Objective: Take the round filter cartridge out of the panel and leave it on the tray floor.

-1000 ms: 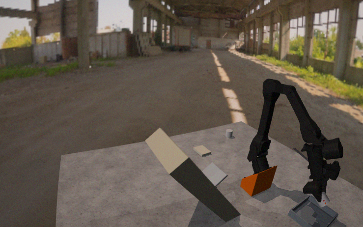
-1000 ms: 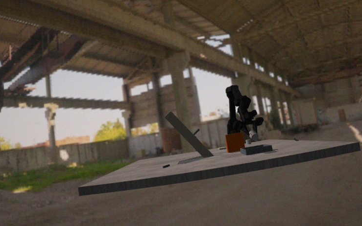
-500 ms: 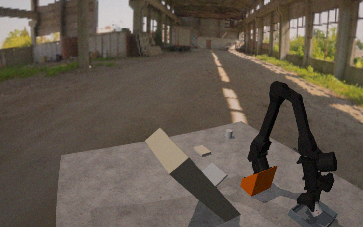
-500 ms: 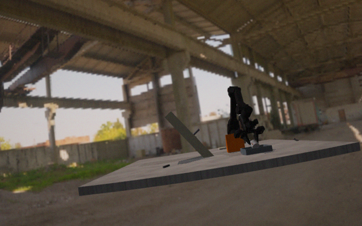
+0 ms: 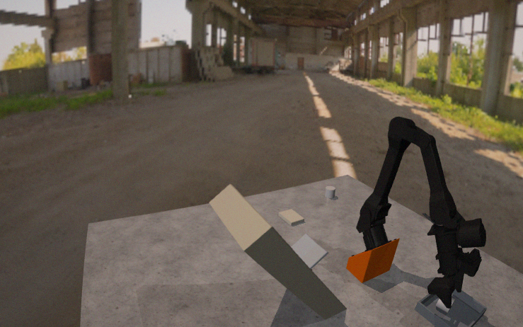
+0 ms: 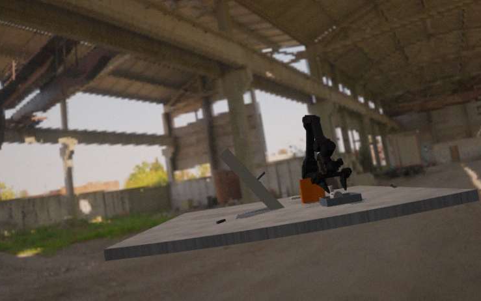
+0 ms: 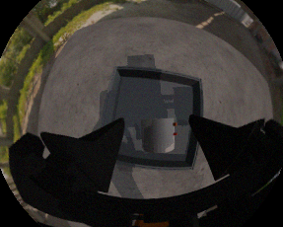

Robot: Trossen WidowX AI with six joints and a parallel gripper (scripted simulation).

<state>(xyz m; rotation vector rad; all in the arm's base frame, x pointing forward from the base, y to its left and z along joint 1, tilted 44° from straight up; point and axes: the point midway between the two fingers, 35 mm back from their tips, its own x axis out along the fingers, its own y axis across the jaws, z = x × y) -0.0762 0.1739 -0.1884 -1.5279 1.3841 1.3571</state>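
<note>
Now: gripper tip 2 cm to the left of the round pale cartridge, 2 cm above it and 1 cm short of it. From my gripper tip the other things lie so: beige service panel: 41 cm ahead, 24 cm to the right, 13 cm above; then grey tray: 4 cm below; then small beige block: 67 cm to the right, 18 cm ahead, 4 cm below.
</note>
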